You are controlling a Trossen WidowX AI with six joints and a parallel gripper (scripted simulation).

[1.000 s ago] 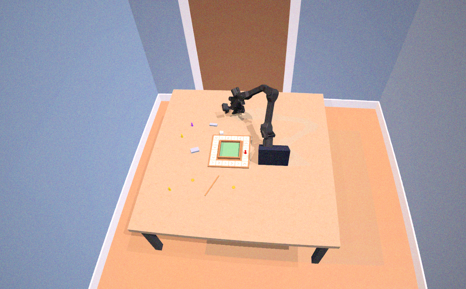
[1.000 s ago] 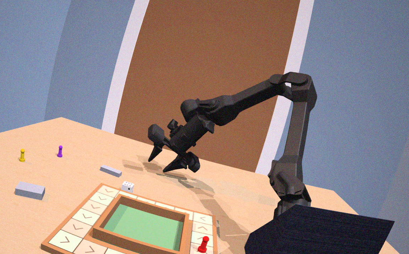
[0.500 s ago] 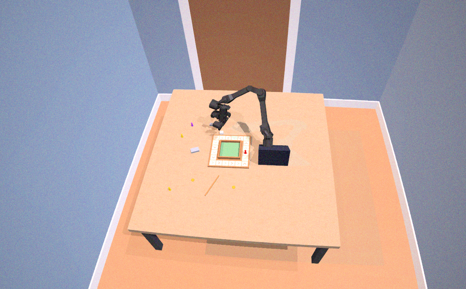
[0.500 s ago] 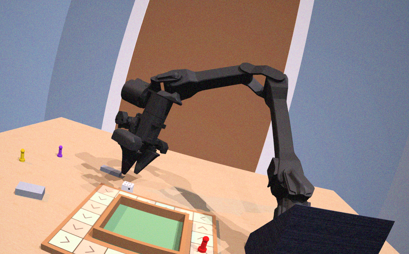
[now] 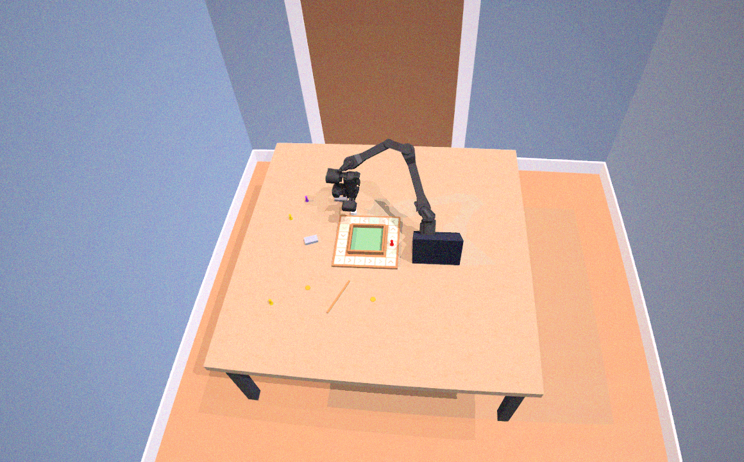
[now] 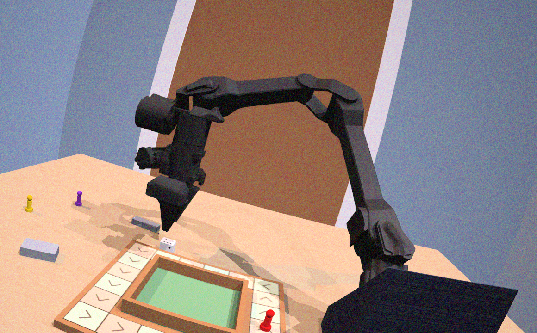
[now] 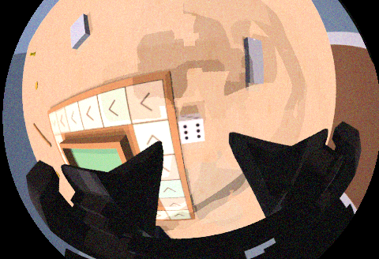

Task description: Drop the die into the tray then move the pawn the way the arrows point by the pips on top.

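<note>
My gripper tip is 40 mm above the white die. The rest, counted from my gripper tip: red pawn: 200 mm behind, 170 mm to the left, 30 mm below; purple pawn: 240 mm ahead, 60 mm to the right, 40 mm below; dice tray: 160 mm to the left, 90 mm behind, 50 mm below.
</note>
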